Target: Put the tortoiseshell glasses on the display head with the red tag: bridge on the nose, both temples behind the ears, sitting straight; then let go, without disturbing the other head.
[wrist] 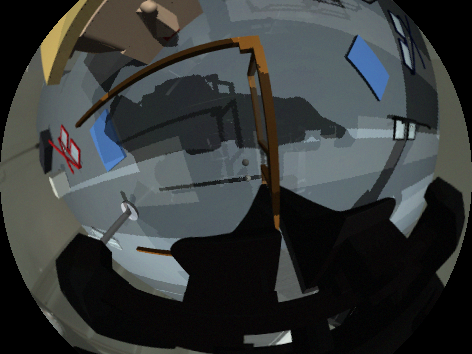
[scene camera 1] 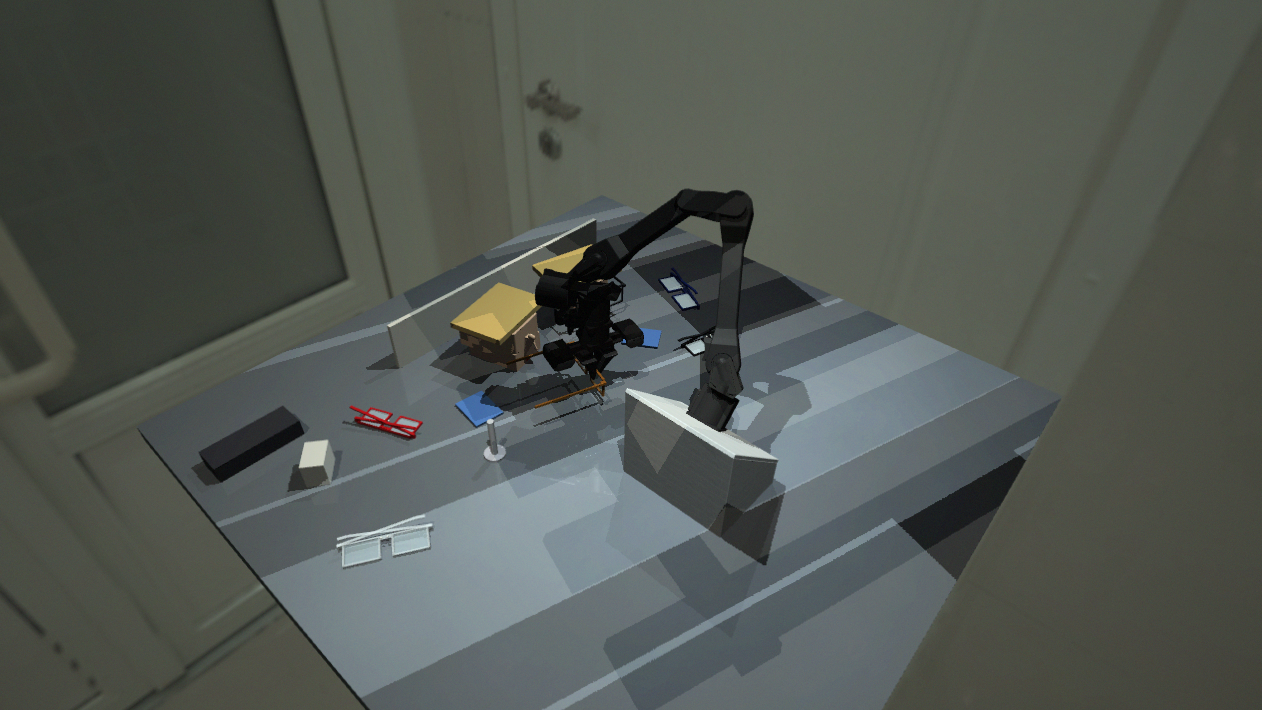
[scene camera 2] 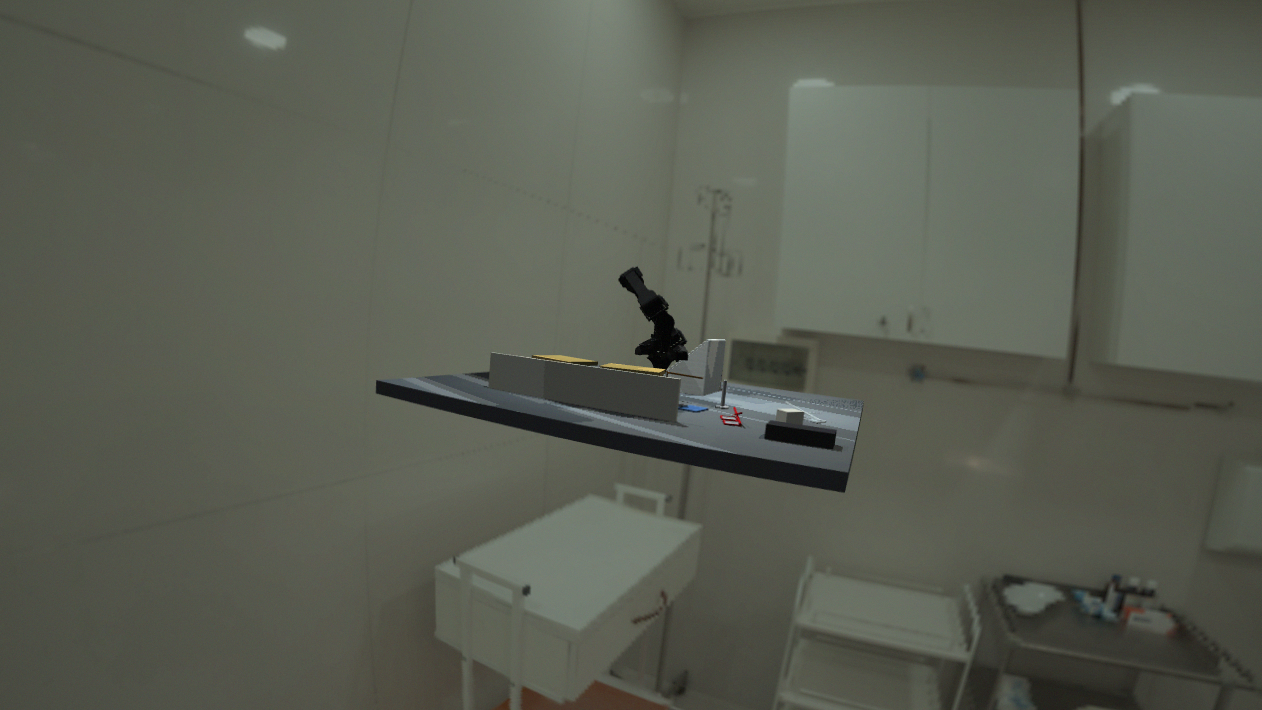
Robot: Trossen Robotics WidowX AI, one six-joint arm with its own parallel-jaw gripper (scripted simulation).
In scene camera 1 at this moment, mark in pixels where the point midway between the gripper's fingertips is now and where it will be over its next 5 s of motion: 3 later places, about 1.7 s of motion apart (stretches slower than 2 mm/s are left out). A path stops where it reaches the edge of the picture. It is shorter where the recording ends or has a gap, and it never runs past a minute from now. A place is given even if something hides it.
The gripper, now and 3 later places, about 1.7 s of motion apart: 594, 378; 596, 391; 595, 370; 593, 391
